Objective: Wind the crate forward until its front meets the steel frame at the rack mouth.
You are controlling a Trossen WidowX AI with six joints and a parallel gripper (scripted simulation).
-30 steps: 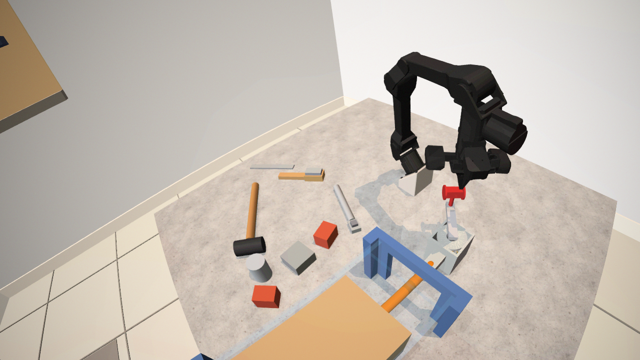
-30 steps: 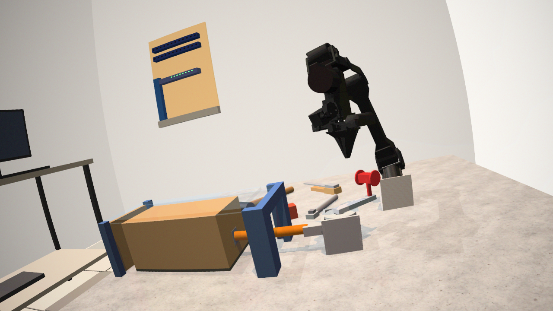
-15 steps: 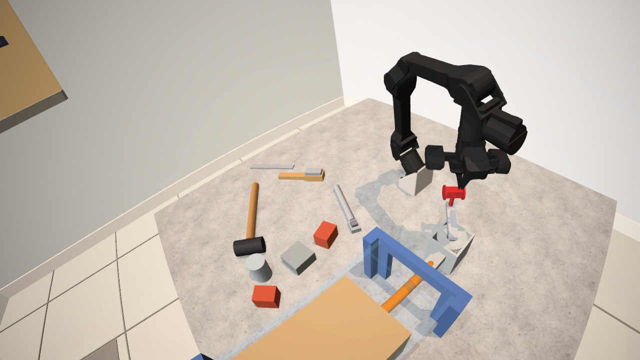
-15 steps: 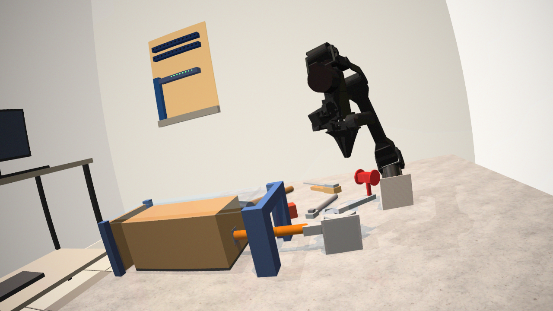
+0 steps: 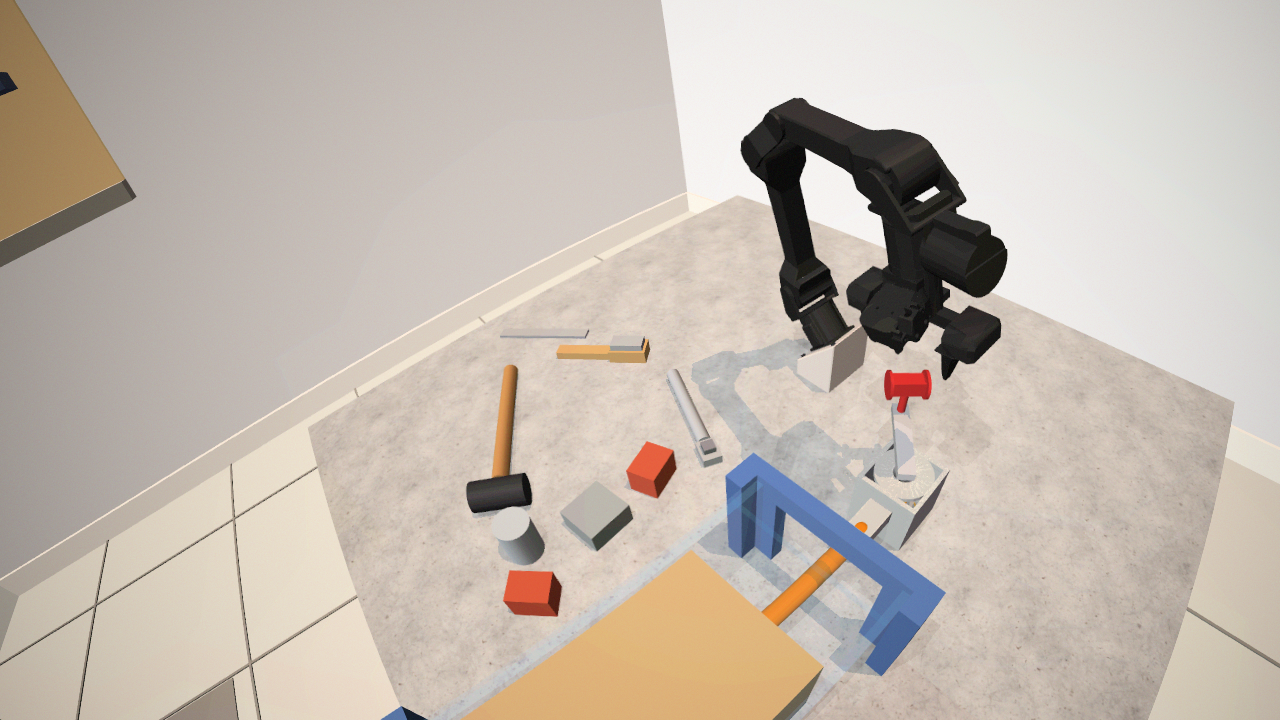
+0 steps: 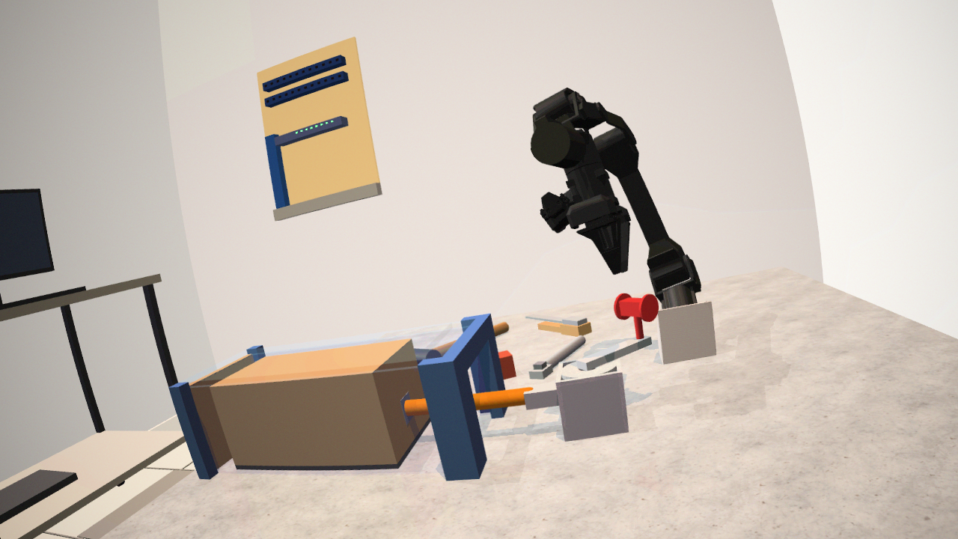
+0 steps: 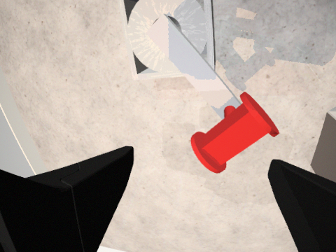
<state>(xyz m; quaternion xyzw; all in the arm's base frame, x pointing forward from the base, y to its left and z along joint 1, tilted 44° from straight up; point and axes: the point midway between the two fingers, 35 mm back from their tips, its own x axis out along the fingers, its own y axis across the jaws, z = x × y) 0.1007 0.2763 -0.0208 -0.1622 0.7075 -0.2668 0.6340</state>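
Now: the red knob 70 mm below my gripper tip, 20 mm to the right of it and 10 mm behind it. Also, from my gripper tip: blue steel frame: 220 mm ahead, 100 mm below, 60 mm to the left; grey winch: 170 mm below, 50 mm ahead, 40 mm to the left; crank handle: 100 mm below, 10 mm ahead.
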